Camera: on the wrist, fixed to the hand. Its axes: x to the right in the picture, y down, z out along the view.
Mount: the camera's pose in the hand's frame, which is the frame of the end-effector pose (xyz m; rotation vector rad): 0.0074 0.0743 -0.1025 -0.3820 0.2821 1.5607
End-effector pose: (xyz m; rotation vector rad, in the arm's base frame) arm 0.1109 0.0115 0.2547 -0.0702 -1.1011 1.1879
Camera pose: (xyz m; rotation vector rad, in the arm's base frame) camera 0.1314 0.0985 0.1648 -1.5687 -0.9127 2.1614
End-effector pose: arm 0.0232 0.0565 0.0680 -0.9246 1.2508 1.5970
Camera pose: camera -0.0456 -0.0499 0.0629 0.1625 -1.4810 -2.1167
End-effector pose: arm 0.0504 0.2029 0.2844 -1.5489 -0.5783 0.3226
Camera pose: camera 0.1236 0.1221 0.2196 -2.1004 0.9742 1.1621
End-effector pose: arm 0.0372 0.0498 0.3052 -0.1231 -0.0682 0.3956
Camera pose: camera 0.0250 0.1098 0.1941 -0.6141 0.2606 1.9178
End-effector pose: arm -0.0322 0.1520 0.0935 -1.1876 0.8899 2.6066
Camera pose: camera 0.0021 0.0323 0.0695 0.4204 -0.7674 -1.4580
